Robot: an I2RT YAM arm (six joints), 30 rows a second.
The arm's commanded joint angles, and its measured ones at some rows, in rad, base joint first. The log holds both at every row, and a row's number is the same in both.
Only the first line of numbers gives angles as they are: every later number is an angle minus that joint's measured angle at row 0.
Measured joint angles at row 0: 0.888, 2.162, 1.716, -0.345, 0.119, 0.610
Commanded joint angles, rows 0 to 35: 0.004, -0.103, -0.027, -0.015, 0.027, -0.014; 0.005, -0.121, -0.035, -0.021, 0.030, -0.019; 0.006, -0.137, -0.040, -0.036, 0.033, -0.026; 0.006, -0.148, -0.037, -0.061, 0.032, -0.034; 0.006, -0.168, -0.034, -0.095, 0.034, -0.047; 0.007, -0.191, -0.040, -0.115, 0.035, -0.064; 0.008, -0.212, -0.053, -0.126, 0.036, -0.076; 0.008, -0.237, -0.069, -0.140, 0.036, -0.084; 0.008, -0.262, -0.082, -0.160, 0.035, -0.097; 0.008, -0.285, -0.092, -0.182, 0.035, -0.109; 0.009, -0.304, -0.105, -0.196, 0.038, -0.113; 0.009, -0.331, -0.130, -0.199, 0.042, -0.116; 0.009, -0.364, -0.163, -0.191, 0.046, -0.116; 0.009, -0.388, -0.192, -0.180, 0.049, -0.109; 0.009, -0.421, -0.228, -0.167, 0.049, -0.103; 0.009, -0.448, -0.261, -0.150, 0.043, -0.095; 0.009, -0.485, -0.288, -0.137, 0.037, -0.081; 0.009, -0.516, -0.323, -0.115, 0.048, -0.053; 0.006, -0.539, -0.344, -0.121, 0.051, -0.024; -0.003, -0.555, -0.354, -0.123, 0.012, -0.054; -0.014, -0.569, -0.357, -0.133, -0.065, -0.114; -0.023, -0.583, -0.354, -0.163, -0.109, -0.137; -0.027, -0.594, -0.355, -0.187, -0.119, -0.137; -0.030, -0.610, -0.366, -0.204, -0.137, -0.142; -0.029, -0.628, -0.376, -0.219, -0.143, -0.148; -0.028, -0.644, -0.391, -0.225, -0.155, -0.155; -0.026, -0.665, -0.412, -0.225, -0.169, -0.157; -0.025, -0.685, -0.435, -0.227, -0.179, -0.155; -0.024, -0.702, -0.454, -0.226, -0.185, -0.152; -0.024, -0.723, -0.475, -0.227, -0.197, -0.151; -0.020, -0.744, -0.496, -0.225, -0.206, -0.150; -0.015, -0.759, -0.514, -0.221, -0.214, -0.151; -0.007, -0.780, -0.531, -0.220, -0.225, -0.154; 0.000, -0.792, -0.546, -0.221, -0.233, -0.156; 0.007, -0.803, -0.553, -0.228, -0.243, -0.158; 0.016, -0.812, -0.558, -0.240, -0.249, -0.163
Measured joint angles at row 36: -0.004, -0.777, -0.544, -0.211, -0.200, -0.141
